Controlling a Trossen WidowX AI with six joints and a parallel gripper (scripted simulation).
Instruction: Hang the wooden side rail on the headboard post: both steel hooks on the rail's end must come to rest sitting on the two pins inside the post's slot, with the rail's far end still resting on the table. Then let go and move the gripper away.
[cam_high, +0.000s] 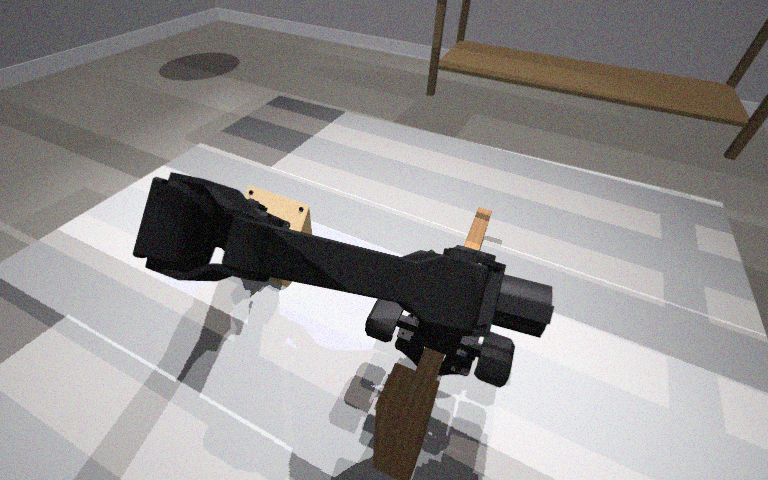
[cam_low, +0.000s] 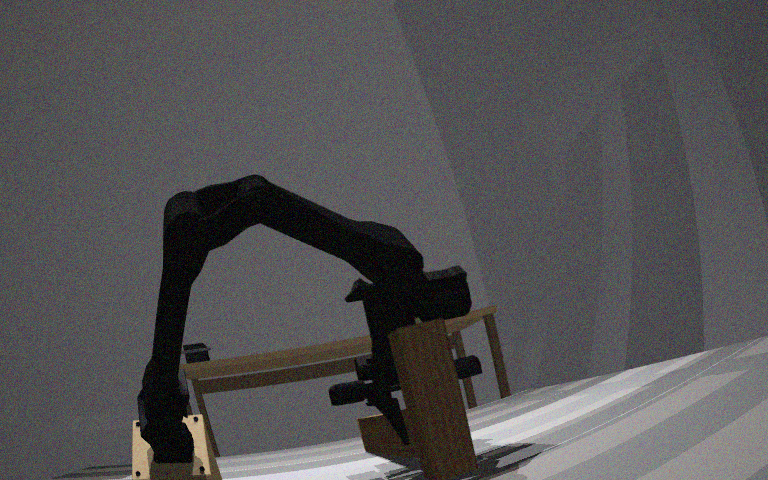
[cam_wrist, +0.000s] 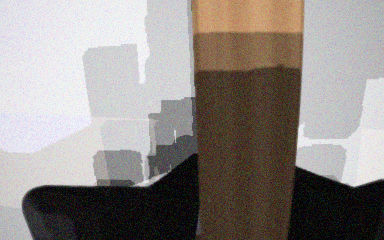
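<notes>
My gripper tip is 10 mm short of the wooden headboard post, 110 mm to the left of it and 50 mm below it.
</notes>
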